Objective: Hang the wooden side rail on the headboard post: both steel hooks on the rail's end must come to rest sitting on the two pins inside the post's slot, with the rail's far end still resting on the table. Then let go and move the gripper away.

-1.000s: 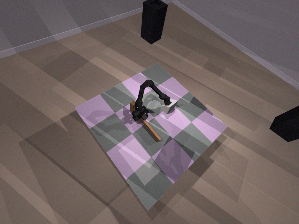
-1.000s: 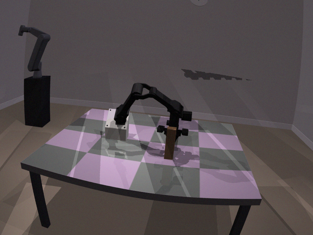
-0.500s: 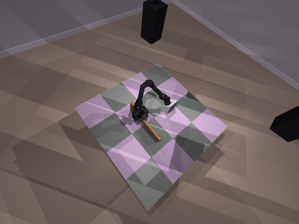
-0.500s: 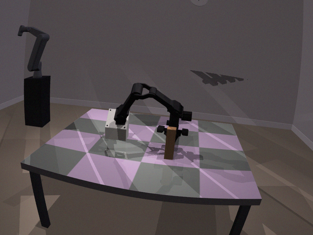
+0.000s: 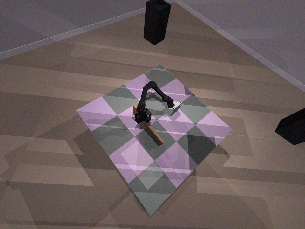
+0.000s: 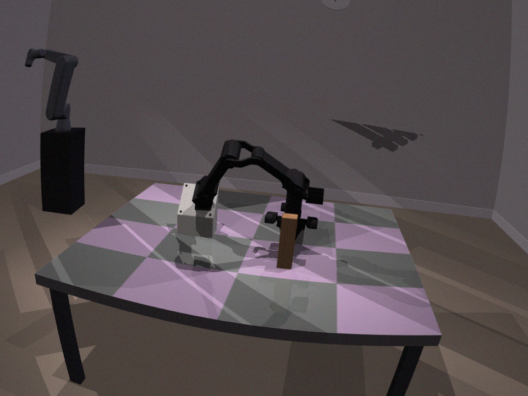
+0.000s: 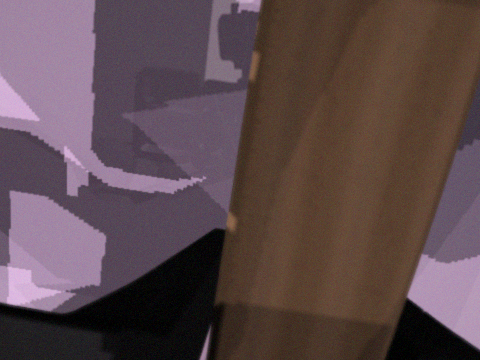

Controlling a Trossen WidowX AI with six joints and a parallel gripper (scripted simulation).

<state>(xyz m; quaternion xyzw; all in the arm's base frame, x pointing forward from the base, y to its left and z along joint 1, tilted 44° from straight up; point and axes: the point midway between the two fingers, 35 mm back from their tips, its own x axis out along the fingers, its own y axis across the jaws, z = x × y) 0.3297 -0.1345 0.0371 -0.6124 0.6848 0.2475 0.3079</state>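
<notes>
Now: the wooden headboard post 130 mm to the right of my gripper tip, 40 mm above it and 20 mm behind it.
</notes>
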